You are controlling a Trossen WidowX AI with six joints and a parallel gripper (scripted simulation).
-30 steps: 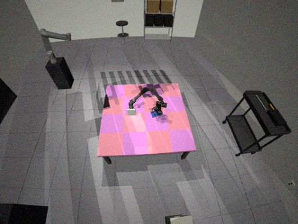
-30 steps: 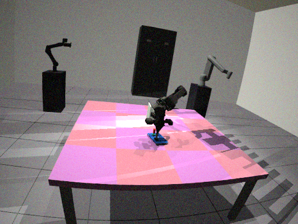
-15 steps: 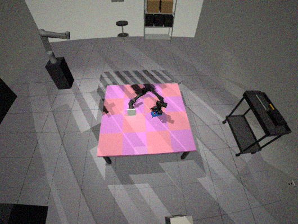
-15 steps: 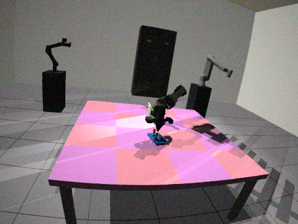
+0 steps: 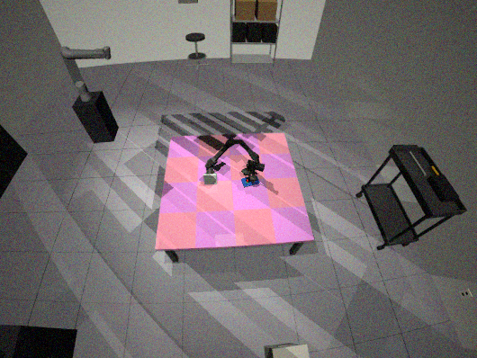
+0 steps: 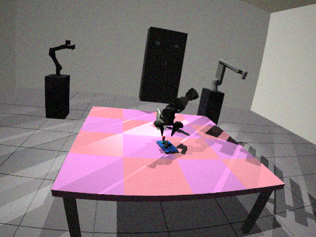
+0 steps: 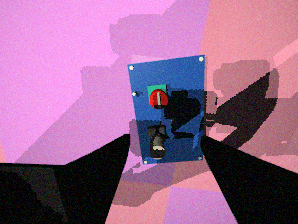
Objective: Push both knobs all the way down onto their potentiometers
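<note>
Right now the red knob is 3 cm below my gripper tip, 3 cm behind it and 1 cm to the right of it.
</note>
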